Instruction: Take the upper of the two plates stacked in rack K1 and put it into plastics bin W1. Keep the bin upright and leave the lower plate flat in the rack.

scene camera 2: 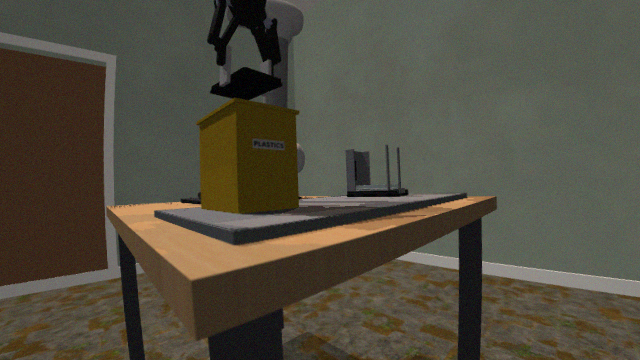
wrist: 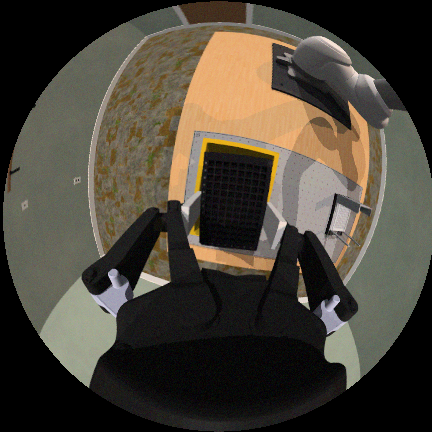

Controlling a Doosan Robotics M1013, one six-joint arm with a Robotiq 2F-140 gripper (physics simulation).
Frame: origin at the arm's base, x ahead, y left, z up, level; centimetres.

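Seen in the pictures: gripper, fingertip midpoint: (scene camera 2: 246, 89) (wrist: 232, 206); arm's base, link origin: (wrist: 305, 71).
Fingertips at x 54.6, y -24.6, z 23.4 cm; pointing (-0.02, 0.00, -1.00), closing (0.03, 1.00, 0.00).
Offsets run from my fingertips to a thing's top centre. "spot": to the spot under its first point.
My gripper (scene camera 2: 246, 72) (wrist: 232, 206) is shut on a black plate with a grid of wells @[spot: dx +1.6, dy -1.1, dz +0.3 cm] (scene camera 2: 246, 84) (wrist: 235, 200), its light pads on two opposite sides. The plate hangs roughly level just above the yellow plastics bin W1 @[dx -0.6, dy -0.2, dz -5.3 cm] (scene camera 2: 267, 175) (wrist: 274, 175). In the wrist view the plate covers most of the bin's opening, and the bin's inside is largely hidden. The bin stands upright. Rack K1 (scene camera 2: 351, 172) (wrist: 332, 215) stands apart from it, and a pale lower plate @[dx +2.5, dy +42.2, dz -19.9 cm] (scene camera 2: 375, 187) (wrist: 342, 217) appears to lie flat in it.
Bin and rack stand on a grey perforated board (scene camera 2: 200, 225) (wrist: 305, 172) on the wooden table (scene camera 2: 300, 260) (wrist: 225, 90). The robot's base plate (wrist: 285, 75) and pale arm (wrist: 325, 55) are at the upper right of the wrist view. Two thin posts @[spot: dx +9.3, dy +38.3, dz -15.2 cm] (scene camera 2: 387, 167) rise at the rack's side.
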